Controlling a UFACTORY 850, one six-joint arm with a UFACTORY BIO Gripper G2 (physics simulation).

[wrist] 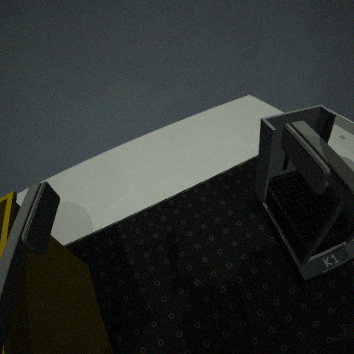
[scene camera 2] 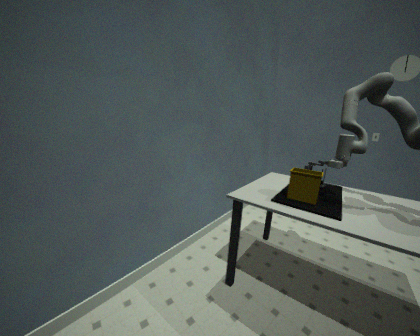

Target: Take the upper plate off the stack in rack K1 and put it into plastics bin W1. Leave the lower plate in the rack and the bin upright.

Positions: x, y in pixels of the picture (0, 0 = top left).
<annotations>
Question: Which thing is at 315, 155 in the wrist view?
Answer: The gripper.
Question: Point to a yellow plastics bin W1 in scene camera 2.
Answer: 304, 184
</annotations>
